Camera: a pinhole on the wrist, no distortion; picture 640 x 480 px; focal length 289.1 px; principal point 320.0 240.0 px. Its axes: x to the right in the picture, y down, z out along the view. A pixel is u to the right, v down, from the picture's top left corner.
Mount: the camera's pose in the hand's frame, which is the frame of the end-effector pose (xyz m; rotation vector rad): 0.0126 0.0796 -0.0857 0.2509 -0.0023 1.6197
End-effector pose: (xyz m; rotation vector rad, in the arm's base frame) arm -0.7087 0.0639 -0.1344 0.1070 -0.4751 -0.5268
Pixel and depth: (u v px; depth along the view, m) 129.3 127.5 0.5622
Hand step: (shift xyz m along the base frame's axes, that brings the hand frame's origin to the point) -0.0807 -0.4697 0.3856
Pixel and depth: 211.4 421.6 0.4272
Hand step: -0.3683 -0.0431 0.1984
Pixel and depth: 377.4 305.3 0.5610
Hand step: -0.2080 0.1059 0.4513
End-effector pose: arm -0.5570 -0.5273 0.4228 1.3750 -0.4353 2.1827
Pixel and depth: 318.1 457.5 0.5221
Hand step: 0.4740 -0.3010 -0.0535
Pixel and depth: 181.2 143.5 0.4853
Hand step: 0.2720 0.0706 0.3742
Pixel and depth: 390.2 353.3 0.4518
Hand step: 0.2647 -0.3191 0.0885
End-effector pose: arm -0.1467 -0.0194 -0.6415 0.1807 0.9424 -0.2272
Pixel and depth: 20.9 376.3 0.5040
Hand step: 0.0673 -0.5840 0.2734
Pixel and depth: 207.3 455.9 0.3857
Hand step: 0.0855 -0.1967 0.3359
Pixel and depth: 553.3 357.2 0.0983
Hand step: 0.0523 0.1288 0.0361
